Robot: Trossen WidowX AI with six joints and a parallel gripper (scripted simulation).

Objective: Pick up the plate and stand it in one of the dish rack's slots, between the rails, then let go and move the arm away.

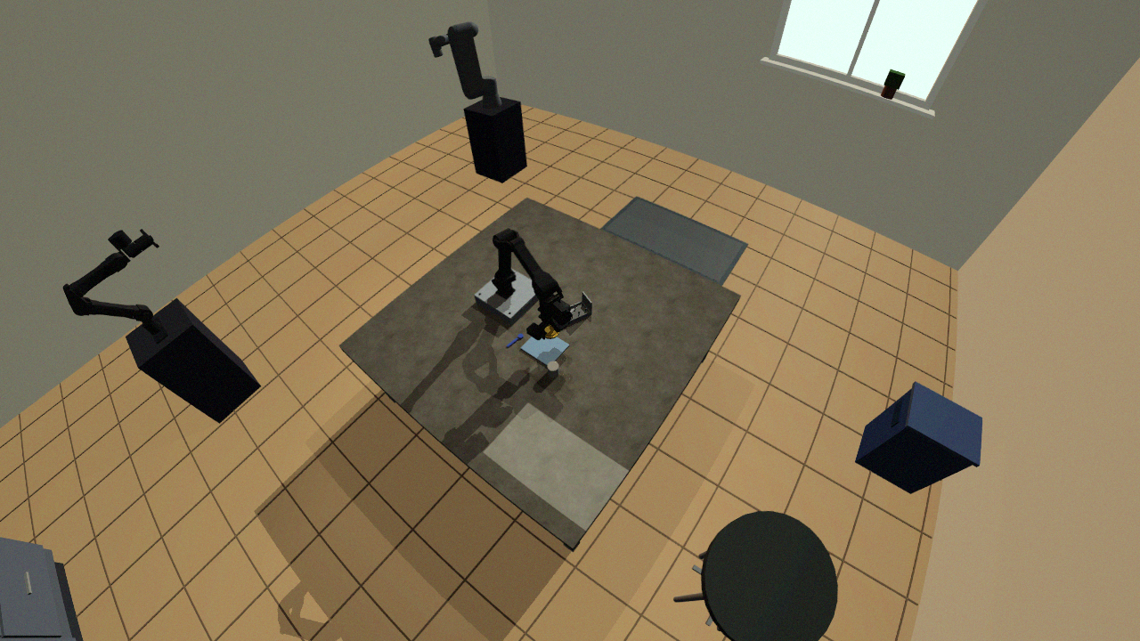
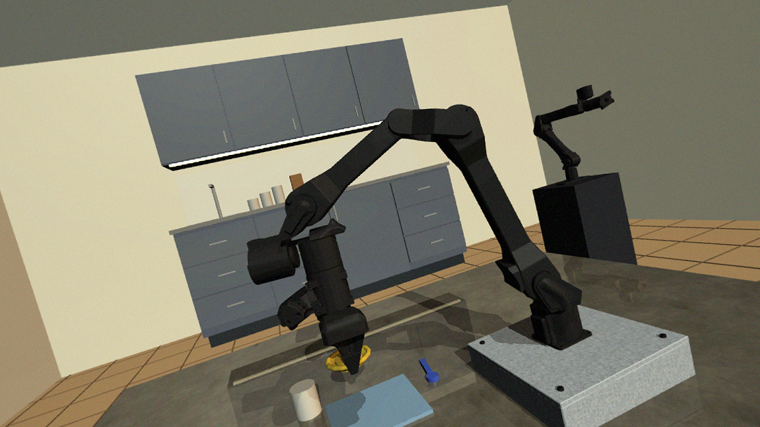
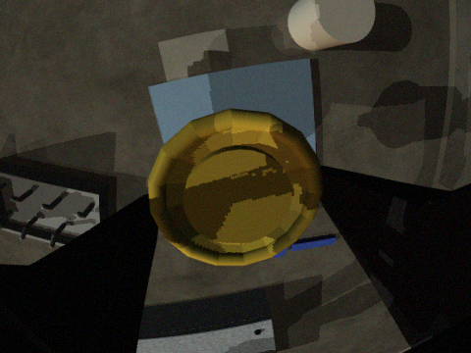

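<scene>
My gripper tip is 190 mm to the right of the grey dish rack, 70 mm above it and 20 mm past it. Also, from my gripper tip: yellow plate (10 mm above); then white cup (90 mm to the right, 80 mm ahead, 70 mm below); then blue mat (90 mm below, 20 mm to the right, 20 mm behind).
</scene>
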